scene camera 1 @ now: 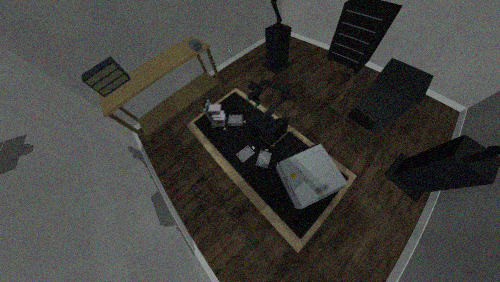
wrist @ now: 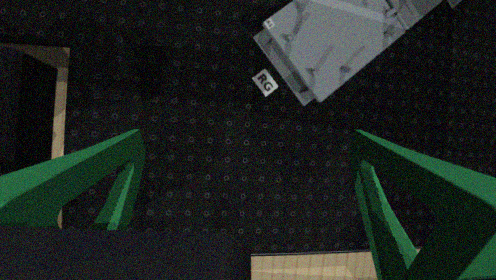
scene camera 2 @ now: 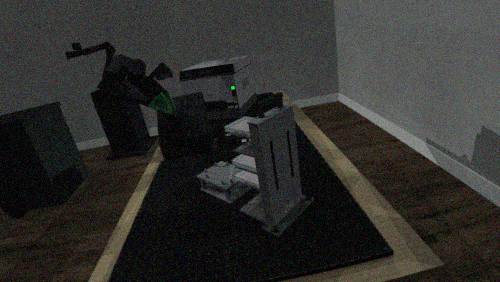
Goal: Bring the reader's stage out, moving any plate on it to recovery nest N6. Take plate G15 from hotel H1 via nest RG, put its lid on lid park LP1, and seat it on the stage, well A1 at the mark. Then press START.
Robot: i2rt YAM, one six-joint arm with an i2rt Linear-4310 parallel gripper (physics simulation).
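Places are measured from the arm's base along level axes (x ahead, y left, z up), in metres.
Where they show: gripper, fingertip midpoint: [scene camera 1: 250, 105] [wrist: 247, 141] [scene camera 2: 173, 112]; arm's base, origin of the base link: [scene camera 1: 274, 124] [scene camera 2: 179, 119].
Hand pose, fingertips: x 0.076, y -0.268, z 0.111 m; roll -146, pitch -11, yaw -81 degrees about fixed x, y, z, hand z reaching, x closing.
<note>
Things, the pixels of their top centre, and the offset from my fingertips. Level surfaces: height alone.
- Nest RG, middle of its top: [wrist: 346, 22] [scene camera 2: 222, 169] [scene camera 1: 234, 118] 0.161 m ahead, 0.136 m right, 0.193 m down
- reader, middle of its top: [scene camera 2: 215, 62] [scene camera 1: 312, 171] 0.070 m ahead, 0.819 m left, 0.065 m up
- black board, its level: 0.269 m down
My gripper [scene camera 2: 164, 106] [wrist: 247, 141] is open and empty, with its green fingers wide apart above the black board. Nest RG [scene camera 1: 235, 120] [scene camera 2: 216, 176] [wrist: 340, 50] is a pale raised stand beside its RG label, ahead and right of the fingers in the wrist view. The hotel [scene camera 1: 218, 119] [scene camera 2: 280, 160] is a grey upright rack holding several pale plates; which is G15 cannot be read. The reader [scene camera 1: 320, 170] [scene camera 2: 212, 87] is a white box with a small green light; its stage cannot be made out. START, LP1 and N6 cannot be identified by label.
Two flat pale holders [scene camera 1: 245, 153] [scene camera 1: 264, 158] lie between the hotel and the reader. The black board [scene camera 2: 175, 240] has a wooden border [scene camera 1: 235, 177]. The arm's dark base stands beside the board's edge. A wooden bench [scene camera 1: 155, 65] and dark cabinets stand around it.
</note>
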